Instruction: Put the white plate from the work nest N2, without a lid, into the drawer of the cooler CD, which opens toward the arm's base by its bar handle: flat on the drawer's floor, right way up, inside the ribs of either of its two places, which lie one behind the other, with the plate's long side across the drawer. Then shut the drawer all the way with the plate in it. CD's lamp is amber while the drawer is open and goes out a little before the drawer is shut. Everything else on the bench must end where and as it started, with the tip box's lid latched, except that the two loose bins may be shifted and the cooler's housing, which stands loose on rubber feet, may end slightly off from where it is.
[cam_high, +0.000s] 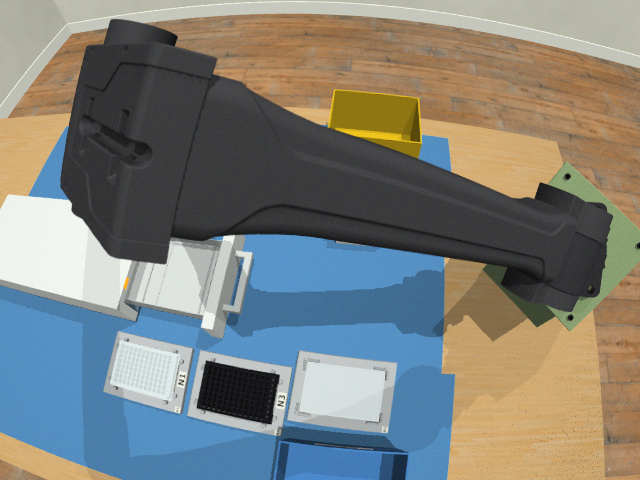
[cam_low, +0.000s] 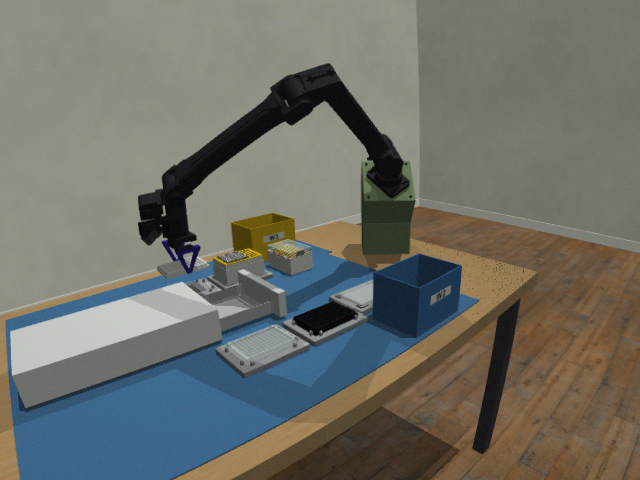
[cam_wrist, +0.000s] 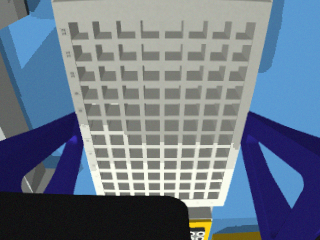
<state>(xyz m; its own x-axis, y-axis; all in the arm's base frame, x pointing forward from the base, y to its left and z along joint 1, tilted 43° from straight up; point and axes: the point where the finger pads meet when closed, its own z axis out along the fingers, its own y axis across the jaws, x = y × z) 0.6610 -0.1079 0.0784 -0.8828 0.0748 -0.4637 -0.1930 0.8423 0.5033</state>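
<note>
My gripper is now 190 mm to the right of the drawer, 60 mm above it and 40 mm past it. The rest, counted from my hand: yellow tip box: 180 mm behind, 50 mm to the right, 30 mm below; grey nest N2: 80 mm below; white plate: right at my hand.
</note>
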